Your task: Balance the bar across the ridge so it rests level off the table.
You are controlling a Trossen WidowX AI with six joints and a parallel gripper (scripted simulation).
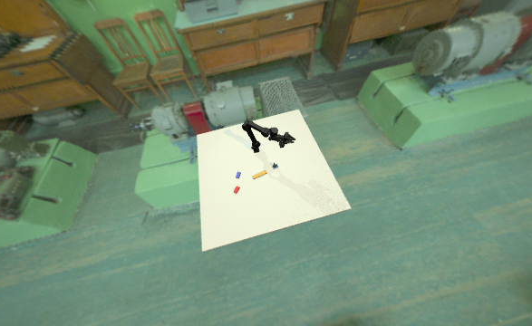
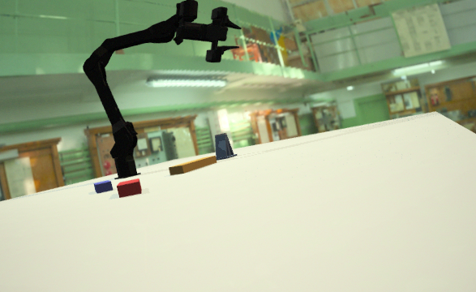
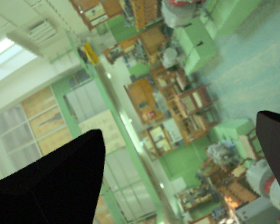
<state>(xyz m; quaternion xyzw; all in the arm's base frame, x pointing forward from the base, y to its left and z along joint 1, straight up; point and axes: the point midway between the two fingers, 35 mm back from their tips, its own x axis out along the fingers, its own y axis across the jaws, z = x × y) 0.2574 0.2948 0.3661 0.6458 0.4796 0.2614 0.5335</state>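
My gripper tip is now 4 cm short of the orange bar, 36 cm to the left of it and 35 cm above it. From my gripper tip the other things lie so: red block 13 cm ahead, 61 cm to the right, 35 cm below; then blue block 2 cm behind, 57 cm to the right, 35 cm below.
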